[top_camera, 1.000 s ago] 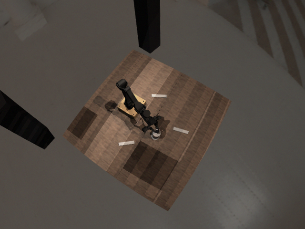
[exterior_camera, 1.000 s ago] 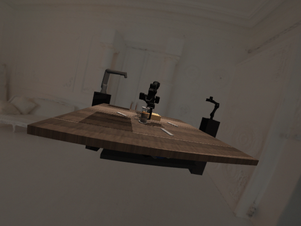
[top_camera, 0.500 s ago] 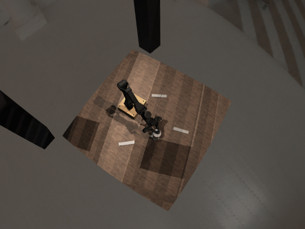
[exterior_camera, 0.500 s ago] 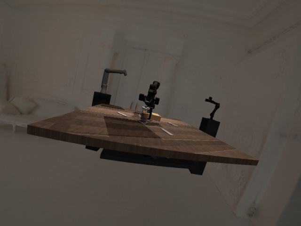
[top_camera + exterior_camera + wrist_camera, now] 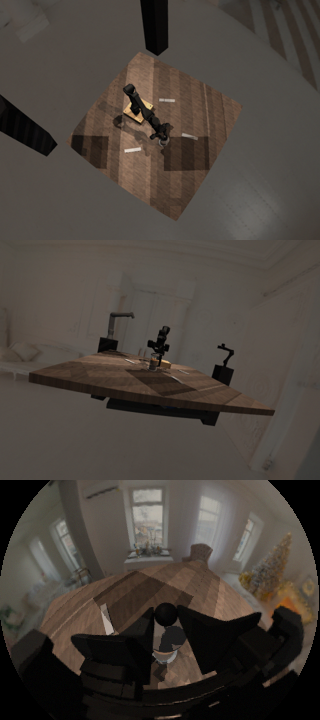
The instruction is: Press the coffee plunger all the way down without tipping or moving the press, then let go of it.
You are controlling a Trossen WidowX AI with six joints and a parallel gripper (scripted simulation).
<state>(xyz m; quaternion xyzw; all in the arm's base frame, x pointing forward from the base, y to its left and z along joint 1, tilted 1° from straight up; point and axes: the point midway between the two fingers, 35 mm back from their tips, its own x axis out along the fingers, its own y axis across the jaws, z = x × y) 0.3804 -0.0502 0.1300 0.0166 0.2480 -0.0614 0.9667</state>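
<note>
The coffee press is 30 mm behind my gripper tip, 20 mm to the left of it and 80 mm below it.
</note>
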